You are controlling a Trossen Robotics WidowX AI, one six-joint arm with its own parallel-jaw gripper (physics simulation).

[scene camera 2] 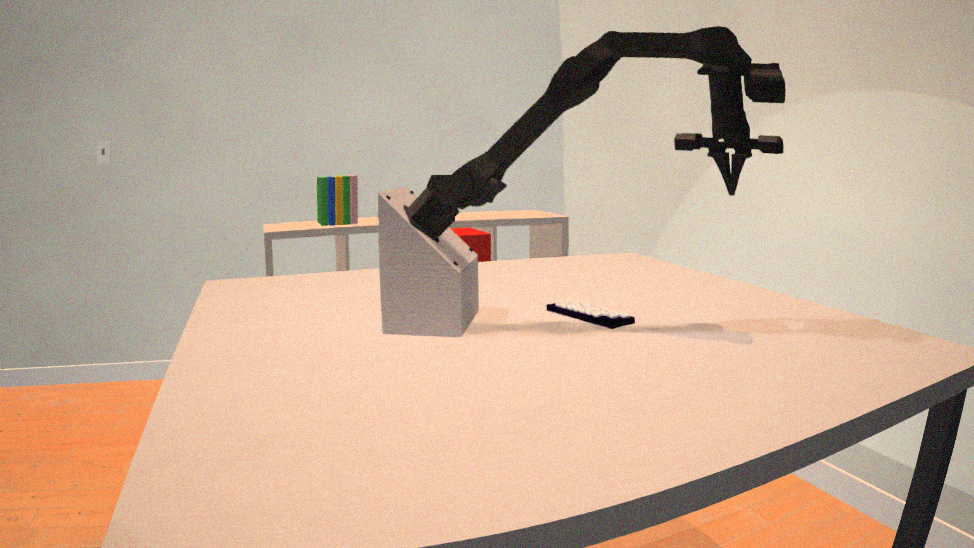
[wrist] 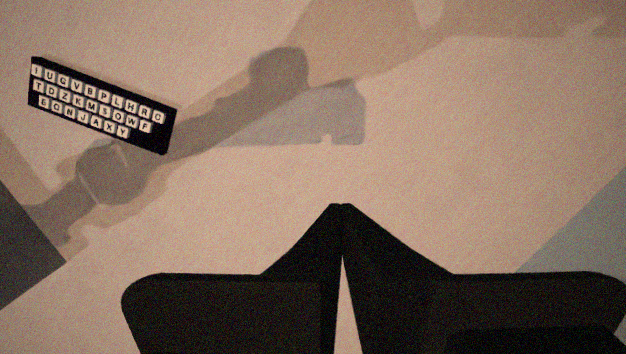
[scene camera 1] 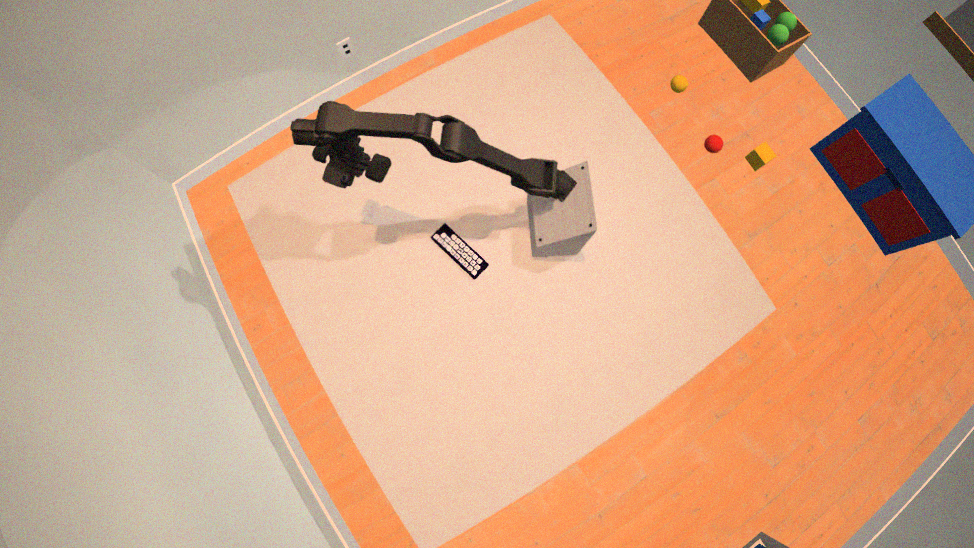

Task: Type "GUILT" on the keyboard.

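Where they show: gripper, fingertip midpoint: (scene camera 2: 731,195) (wrist: 340,213) (scene camera 1: 358,175); arm's base, link origin: (scene camera 2: 420,224) (scene camera 1: 562,186).
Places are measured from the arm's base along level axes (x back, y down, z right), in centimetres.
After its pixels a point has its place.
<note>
A small black keyboard (scene camera 1: 459,250) {y 16.3, x -28.2, z 12.5 cm} (scene camera 2: 589,314) {y 16.7, x -25.7, z 15.0 cm} (wrist: 102,105) {y 16.3, x -28.7, z 13.5 cm} with white letter keys lies flat on the table. In the wrist view it is at the upper left, tilted down to the right. The G key (wrist: 63,80) {y 16.3, x -30.2, z 8.4 cm}, U key (wrist: 49,75) {y 16.3, x -30.3, z 6.7 cm} and I key (wrist: 36,70) {y 16.3, x -30.3, z 5.0 cm} are in its top row. The L key (wrist: 117,102) {y 16.3, x -29.6, z 15.3 cm} is further right in that row. The T key (wrist: 38,86) {y 16.3, x -28.5, z 5.3 cm} starts the middle row. My gripper (scene camera 2: 732,193) {y -6.3, x -34.0, z 39.9 cm} (wrist: 340,213) {y -6.3, x -34.0, z 39.9 cm} is shut and empty, pointing down high above the table, off to one side of the keyboard. Its fingertips are hidden in scene camera 1.
The grey pedestal (scene camera 1: 561,221) {y 1.1, x -7.6, z -5.7 cm} (scene camera 2: 422,293) {y 10.8, x 2.4, z 4.1 cm} of the arm stands on the table (scene camera 1: 510,408) {y 18.0, x -52.8, z -27.8 cm} (scene camera 2: 408,422) {y 18.0, x 23.7, z 34.0 cm} near the keyboard. The arm's shadow falls beside the keyboard. A low shelf with upright books (scene camera 2: 337,200) and a red box (scene camera 2: 480,245) stands behind the table.
</note>
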